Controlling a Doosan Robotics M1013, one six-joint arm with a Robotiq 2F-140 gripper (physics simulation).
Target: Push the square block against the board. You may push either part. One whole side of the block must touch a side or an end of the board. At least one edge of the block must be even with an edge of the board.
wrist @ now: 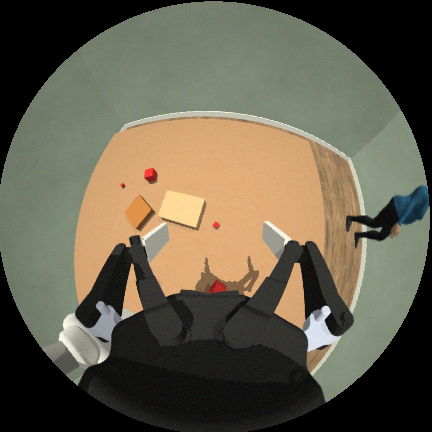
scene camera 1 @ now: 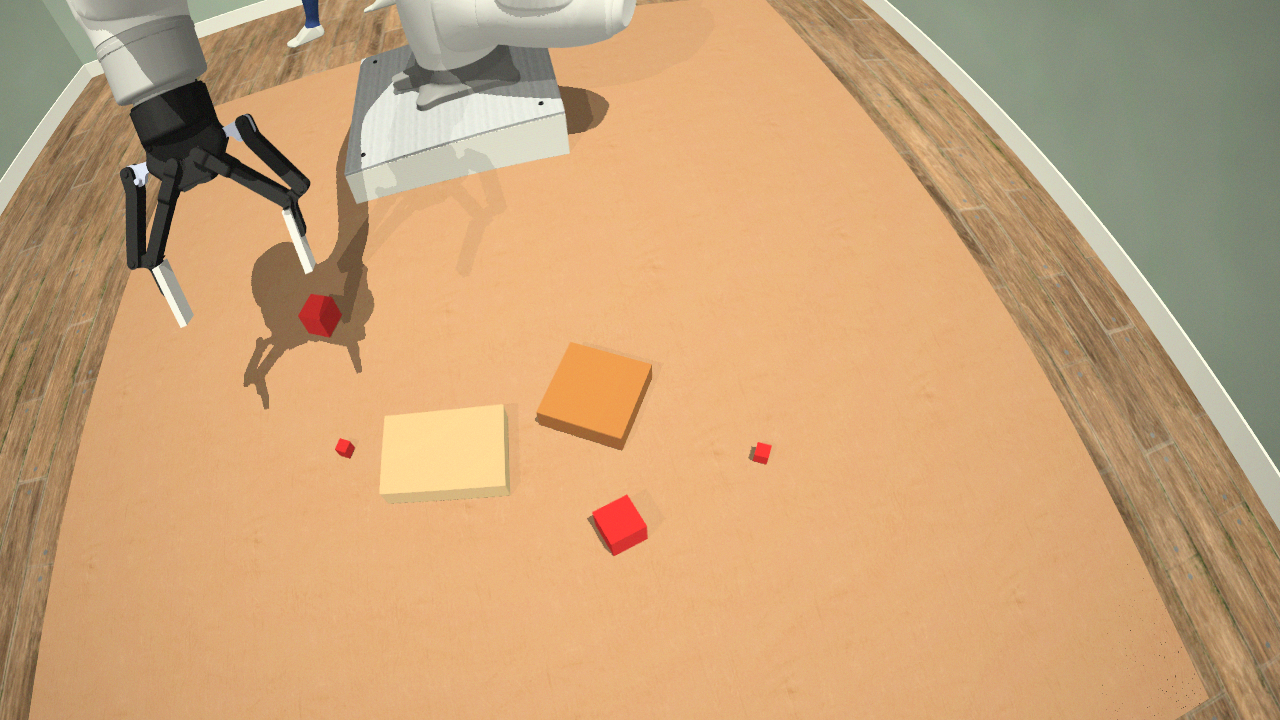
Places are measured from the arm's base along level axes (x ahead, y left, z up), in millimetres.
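Where they show: gripper, between the fingertips: [wrist: 214, 230] [scene camera 1: 247, 295]; arm's base, origin of its link: [scene camera 1: 465, 70].
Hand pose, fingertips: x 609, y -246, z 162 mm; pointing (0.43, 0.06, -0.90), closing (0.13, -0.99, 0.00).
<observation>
Each offset is from my fingertips to the top centre of the thing.
The square block @[325 mm left, 58 mm ahead, 224 mm down] [scene camera 1: 595, 392] [wrist: 139, 212] is orange and lies flat on the mat, turned at an angle to the board. The board @[139 mm left, 88 mm ahead, 224 mm down] [scene camera 1: 443, 451] [wrist: 182, 209] is a pale yellow rectangle lying flat to the left of the block in the scene view. A gap of bare mat separates them, narrowest near the block's left corner. No side of the block touches the board. My gripper [scene camera 1: 247, 297] [wrist: 214, 230] is wide open and empty, raised above the mat, behind and to the left of the board in the scene view, apart from both parts.
A large red cube @[310 mm left, 222 mm ahead, 212 mm down] [scene camera 1: 619, 523] [wrist: 150, 175] lies in front of the block. Another red cube @[21 mm right, 169 mm back, 212 mm down] [scene camera 1: 319, 315] [wrist: 218, 287] is near the gripper's shadow. Small red cubes lie left of the board [scene camera 1: 344, 448] [wrist: 216, 225] and right of the block. The robot base [scene camera 1: 460, 165] stands behind.
</observation>
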